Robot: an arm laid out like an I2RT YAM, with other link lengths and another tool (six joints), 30 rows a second.
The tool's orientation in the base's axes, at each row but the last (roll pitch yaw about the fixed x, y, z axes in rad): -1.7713 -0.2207 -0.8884; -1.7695 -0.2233 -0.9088; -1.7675 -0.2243 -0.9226; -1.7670 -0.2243 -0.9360; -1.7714 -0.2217 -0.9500; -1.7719 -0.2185 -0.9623; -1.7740 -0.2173 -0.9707; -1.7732 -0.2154 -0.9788
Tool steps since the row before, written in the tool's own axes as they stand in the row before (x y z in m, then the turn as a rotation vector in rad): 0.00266 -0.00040 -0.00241 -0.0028 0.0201 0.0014; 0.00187 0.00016 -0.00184 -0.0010 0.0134 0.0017; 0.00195 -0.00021 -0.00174 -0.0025 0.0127 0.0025; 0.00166 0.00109 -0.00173 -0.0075 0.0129 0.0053; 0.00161 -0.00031 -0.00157 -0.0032 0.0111 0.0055; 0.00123 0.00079 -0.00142 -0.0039 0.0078 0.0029; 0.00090 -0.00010 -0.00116 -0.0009 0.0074 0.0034; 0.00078 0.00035 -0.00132 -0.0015 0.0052 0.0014
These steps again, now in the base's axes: -0.00025 -0.00331 0.00143 -0.0010 -0.0029 -0.0201; -0.00035 -0.00253 0.00062 0.0005 -0.0022 -0.0134; -0.00025 -0.00242 0.00097 0.0002 -0.0004 -0.0132; -0.00048 -0.00257 -0.00034 -0.0004 0.0050 -0.0150; -0.00037 -0.00203 0.00096 0.0023 0.0022 -0.0124; -0.00052 -0.00196 -0.00021 -0.0001 0.0024 -0.0089; -0.00047 -0.00130 0.00052 0.0020 0.0004 -0.0079; -0.00070 -0.00141 0.00009 0.0001 0.0004 -0.0056
